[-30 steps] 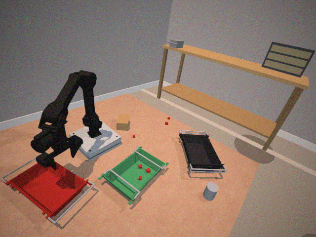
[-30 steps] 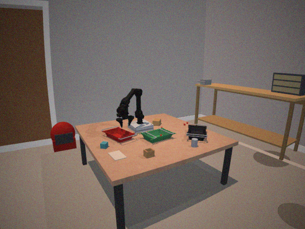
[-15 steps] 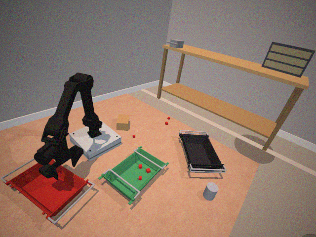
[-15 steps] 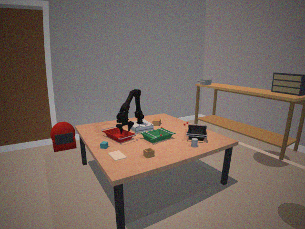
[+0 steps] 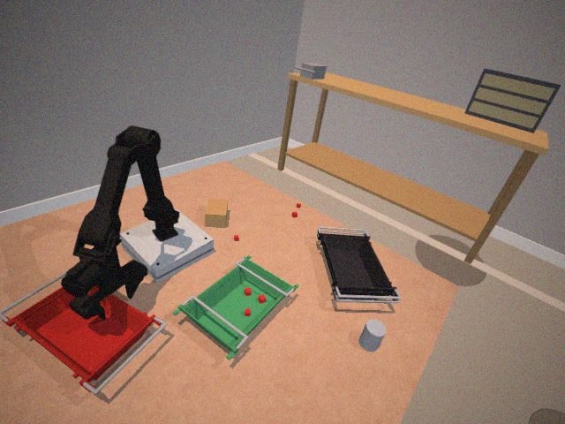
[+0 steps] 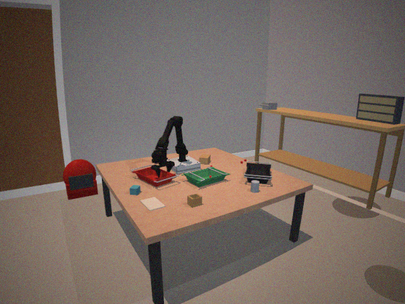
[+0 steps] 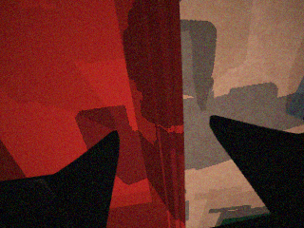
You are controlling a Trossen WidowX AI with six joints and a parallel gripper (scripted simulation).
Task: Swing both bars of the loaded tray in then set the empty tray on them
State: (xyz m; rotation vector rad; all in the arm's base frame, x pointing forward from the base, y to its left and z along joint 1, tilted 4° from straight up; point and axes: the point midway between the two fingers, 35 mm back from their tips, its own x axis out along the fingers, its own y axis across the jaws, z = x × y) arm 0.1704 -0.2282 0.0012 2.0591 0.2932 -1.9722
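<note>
The red tray lies 80 mm to the right of my gripper tip, 30 mm ahead of it and 30 mm above it. From my gripper tip the other things lie so: tan box (470 mm to the left, 220 mm behind, 20 mm above); white card (400 mm ahead, 200 mm to the right, 10 mm below); teal cube (260 mm to the right, 200 mm ahead, 10 mm above).
</note>
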